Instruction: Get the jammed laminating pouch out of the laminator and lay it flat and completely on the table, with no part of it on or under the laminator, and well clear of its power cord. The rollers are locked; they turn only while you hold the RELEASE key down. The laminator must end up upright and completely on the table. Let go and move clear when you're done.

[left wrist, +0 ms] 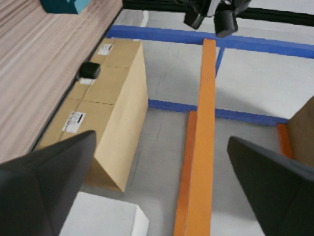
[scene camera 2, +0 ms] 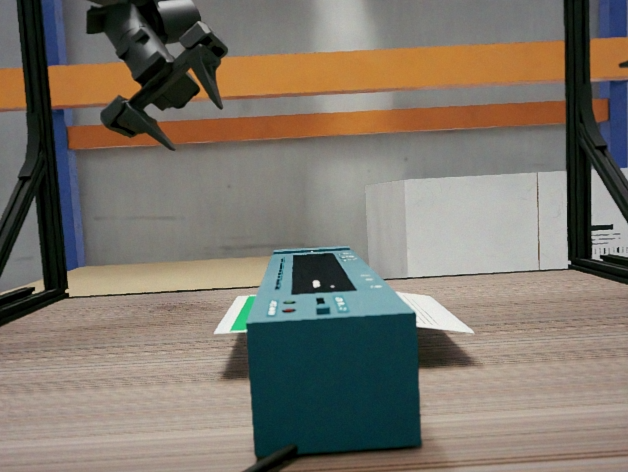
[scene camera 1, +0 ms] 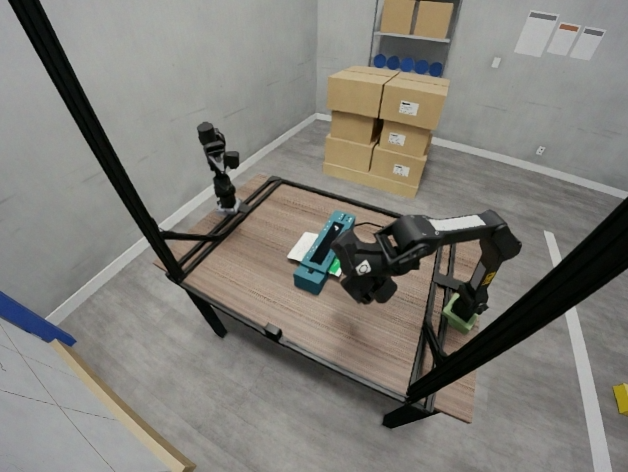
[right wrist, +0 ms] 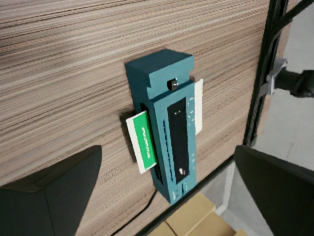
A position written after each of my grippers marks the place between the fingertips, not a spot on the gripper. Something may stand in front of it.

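I can see my left gripper in scene camera 1 (scene camera 1: 225, 181) and, from its own wrist, in the left wrist view (left wrist: 163, 140). My right gripper is visible in scene camera 2 (scene camera 2: 196, 129), in scene camera 1 (scene camera 1: 348, 269), and in the right wrist view as well (right wrist: 169, 152). There is a teal laminator here too (scene camera 2: 332, 349).
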